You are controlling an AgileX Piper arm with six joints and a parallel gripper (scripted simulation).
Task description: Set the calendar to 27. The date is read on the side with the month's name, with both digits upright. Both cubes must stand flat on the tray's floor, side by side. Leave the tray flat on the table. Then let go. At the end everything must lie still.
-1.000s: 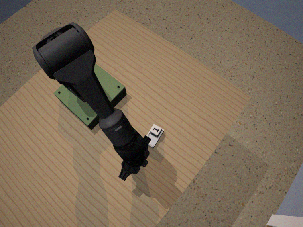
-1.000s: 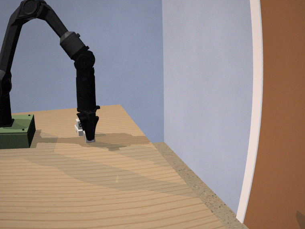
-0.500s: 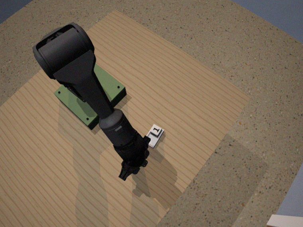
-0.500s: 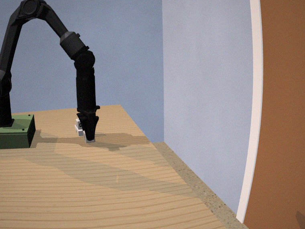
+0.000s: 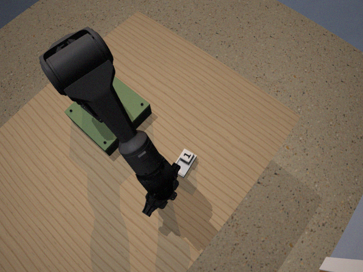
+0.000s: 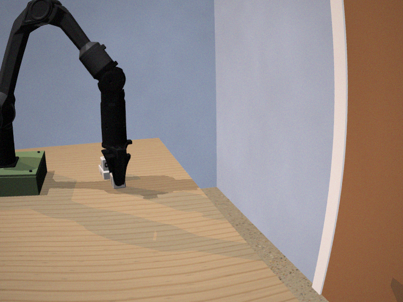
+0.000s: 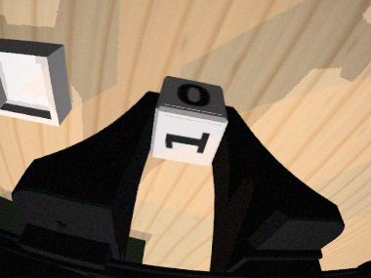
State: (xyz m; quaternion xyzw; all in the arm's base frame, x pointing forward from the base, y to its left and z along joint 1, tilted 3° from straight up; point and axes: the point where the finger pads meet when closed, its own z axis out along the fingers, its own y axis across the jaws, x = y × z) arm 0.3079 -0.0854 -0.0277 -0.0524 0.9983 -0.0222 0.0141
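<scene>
Now: the white tray 110 mm to the left of my hand, 10 mm below it and 10 mm behind it.
</scene>
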